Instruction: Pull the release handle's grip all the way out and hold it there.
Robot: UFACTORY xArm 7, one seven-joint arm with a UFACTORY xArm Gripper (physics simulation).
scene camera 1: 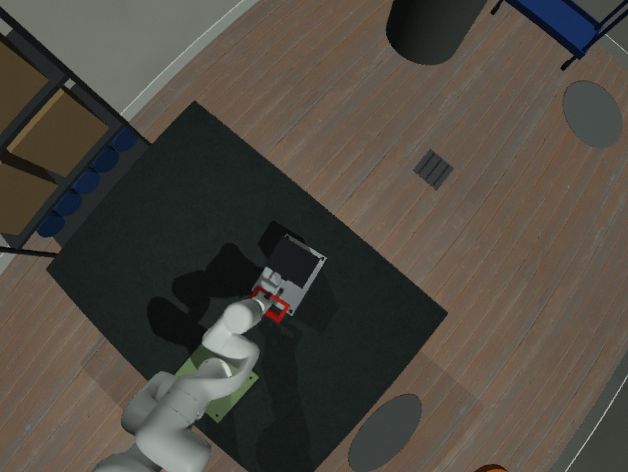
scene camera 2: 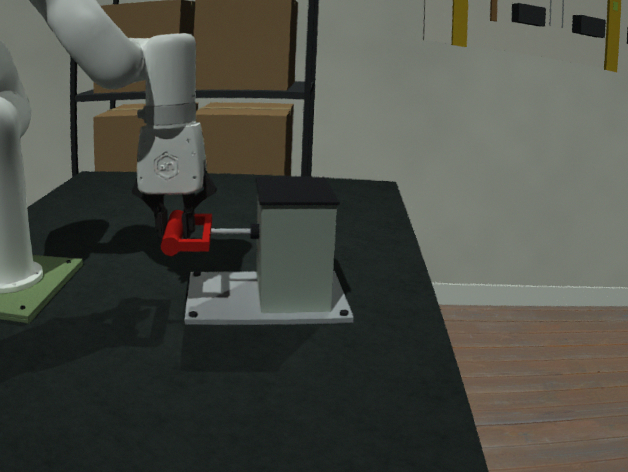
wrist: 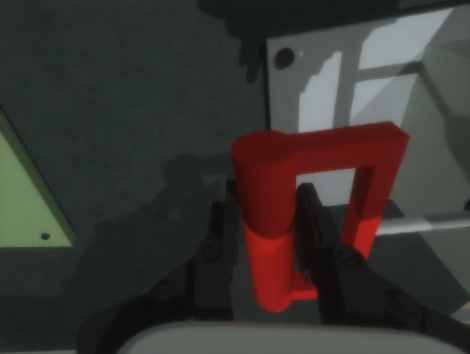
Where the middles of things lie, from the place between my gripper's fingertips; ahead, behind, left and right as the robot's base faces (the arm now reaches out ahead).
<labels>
The base plate [scene camera 2: 214, 298] lies 140 mm ahead of my hand, 20 mm to the right of it and 90 mm below it.
</labels>
